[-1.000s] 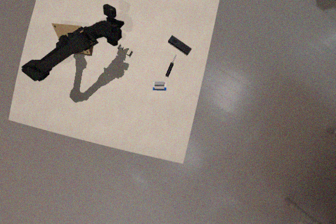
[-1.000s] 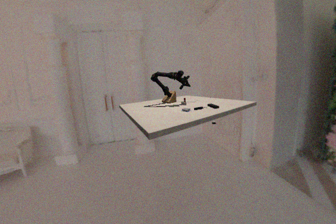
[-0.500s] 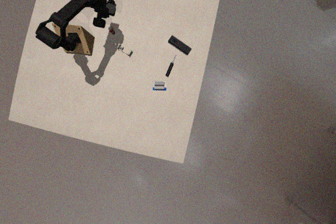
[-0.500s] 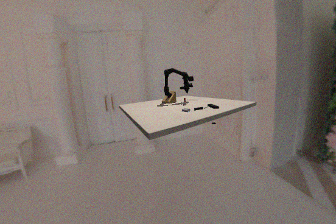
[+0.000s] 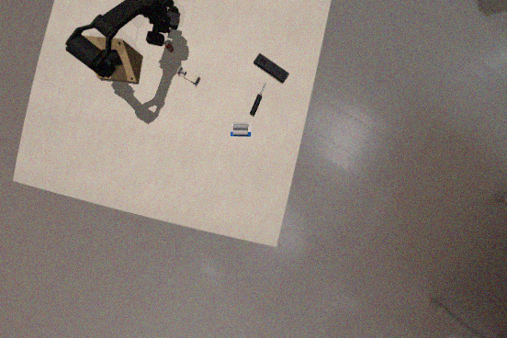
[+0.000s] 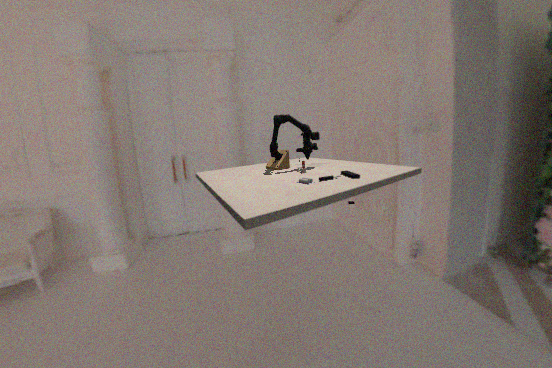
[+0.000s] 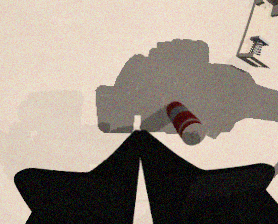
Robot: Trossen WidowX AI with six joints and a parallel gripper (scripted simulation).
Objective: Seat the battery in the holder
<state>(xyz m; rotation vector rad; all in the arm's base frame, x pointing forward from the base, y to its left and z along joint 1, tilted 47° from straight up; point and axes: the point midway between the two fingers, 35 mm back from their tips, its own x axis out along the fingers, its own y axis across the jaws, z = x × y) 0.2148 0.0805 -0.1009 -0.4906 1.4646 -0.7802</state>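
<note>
Right now the battery is 4 cm to the right of my gripper tip, 4 cm below it and 1 cm behind it. From my gripper tip the other things lie so: dark screwdriver: 40 cm ahead, 24 cm to the right, 6 cm below; dark flat bar: 45 cm ahead, 11 cm to the right, 6 cm below.
</note>
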